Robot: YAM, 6 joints.
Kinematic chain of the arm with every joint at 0, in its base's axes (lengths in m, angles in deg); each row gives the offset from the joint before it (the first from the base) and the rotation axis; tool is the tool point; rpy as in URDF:
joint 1: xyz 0 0 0.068 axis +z
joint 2: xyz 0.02 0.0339 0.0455 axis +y
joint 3: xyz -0.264 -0.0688 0 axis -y
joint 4: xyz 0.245 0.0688 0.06 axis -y
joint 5: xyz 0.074 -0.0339 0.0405 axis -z
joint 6: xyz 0.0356 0 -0.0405 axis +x
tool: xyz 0 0 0 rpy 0 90 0
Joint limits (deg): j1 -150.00..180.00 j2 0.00..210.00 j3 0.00..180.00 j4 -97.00..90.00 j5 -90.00..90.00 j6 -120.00..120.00
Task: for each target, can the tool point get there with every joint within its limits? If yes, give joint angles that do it. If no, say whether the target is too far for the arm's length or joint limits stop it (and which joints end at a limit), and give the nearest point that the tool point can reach.
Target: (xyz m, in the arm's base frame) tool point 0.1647 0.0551 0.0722
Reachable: yes | joints 7.46 93.83 20.21 -12.30 -68.89 1.76
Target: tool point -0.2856 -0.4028 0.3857
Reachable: yes | joints 52.81 30.92 154.85 74.40 26.60 -79.59
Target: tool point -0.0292 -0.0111 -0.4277
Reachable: no: joint limits stop it (at a limit: joint 1, joint 2) | nearest point -0.0687 -0.0382 -0.3379 | short by 0.102 m
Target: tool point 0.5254 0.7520 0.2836
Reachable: no: too far | nearest point 0.3636 0.5204 0.2301 | short by 0.287 m
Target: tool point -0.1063 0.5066 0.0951
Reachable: yes | joints 102.69 153.72 133.83 -64.80 12.25 28.24
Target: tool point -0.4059 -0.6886 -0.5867
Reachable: no: too far | nearest point -0.2541 -0.4311 -0.2783 | short by 0.429 m
